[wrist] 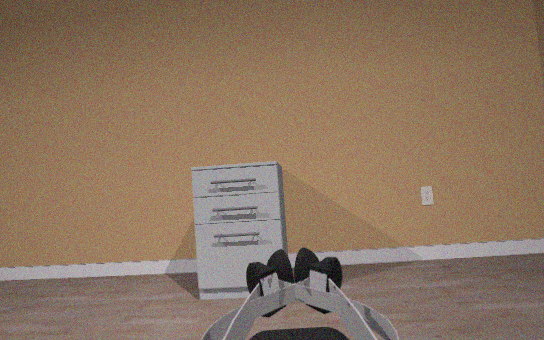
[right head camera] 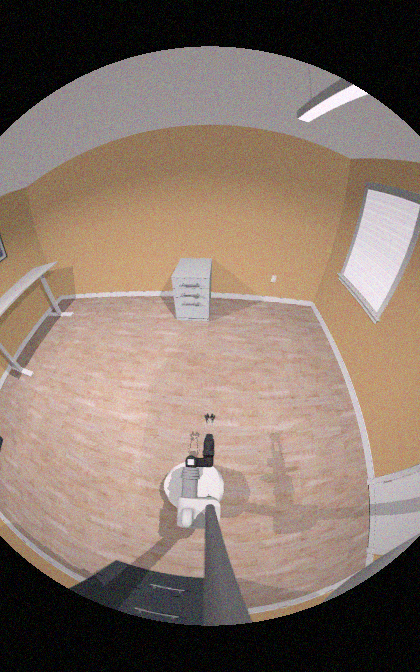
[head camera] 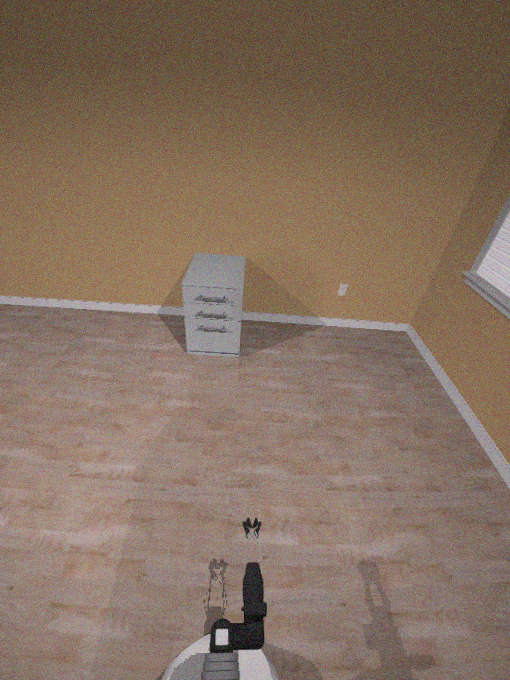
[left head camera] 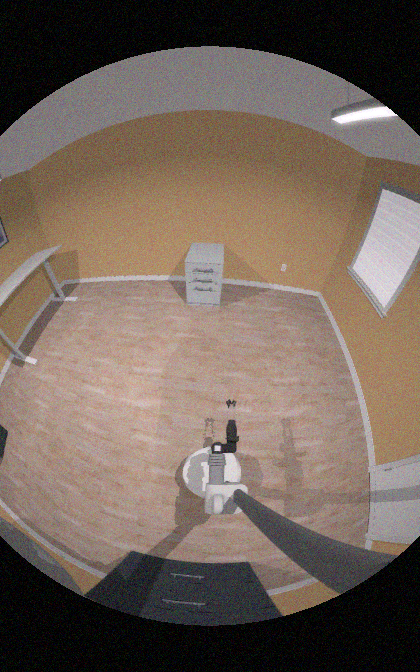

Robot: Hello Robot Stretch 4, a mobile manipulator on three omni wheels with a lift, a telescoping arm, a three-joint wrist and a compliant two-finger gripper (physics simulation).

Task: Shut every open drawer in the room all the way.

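Frame: origin at the robot's base, x right, y ahead, z up, level; millimetres.
Where they show: gripper, fingertip midpoint: (wrist: 293, 269) (right head camera: 209, 412) (head camera: 251, 517) (left head camera: 230, 398).
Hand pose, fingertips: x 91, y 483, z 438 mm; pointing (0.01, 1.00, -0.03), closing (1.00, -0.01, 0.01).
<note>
After its pixels a point has its place.
A light grey cabinet (head camera: 214, 341) @[x -143, y 1843, z 137 mm] (left head camera: 203, 297) @[x -146, y 1843, z 121 mm] (right head camera: 193, 313) @[x -131, y 1842, z 101 mm] (wrist: 220, 270) @[x -250, y 1846, z 114 mm] with three drawers and bar handles stands against the far wall. Its drawer fronts look flush with one another; a small gap cannot be told from here. A dark dresser (left head camera: 220, 587) @[x 66, y -878, z 386 mm] (right head camera: 135, 590) shows at the bottom of both side head views, behind my base. Two of its handles show and its visible fronts look flush; its lower part is cut off. My gripper (head camera: 251, 521) @[x 91, y 483, z 437 mm] (left head camera: 231, 401) @[x 91, y 483, z 437 mm] (right head camera: 210, 415) @[x 91, y 483, z 437 mm] (wrist: 293, 269) @[x 91, y 483, z 437 mm] is shut and empty, ahead of my base and well short of the grey cabinet.
A white-topped table (left head camera: 25, 272) @[x -2357, y 1447, z 922 mm] (right head camera: 25, 287) @[x -2265, y 1441, z 912 mm] stands along the left wall. The edge of a dark object (left head camera: 2, 442) @[x -2420, y -443, z 27 mm] shows at far left. A window (left head camera: 387, 250) @[x 1721, y 1499, z 1330 mm] (right head camera: 380, 250) @[x 1720, y 1461, z 1370 mm] and a pale door (left head camera: 392, 520) (right head camera: 395, 530) are on the right.
</note>
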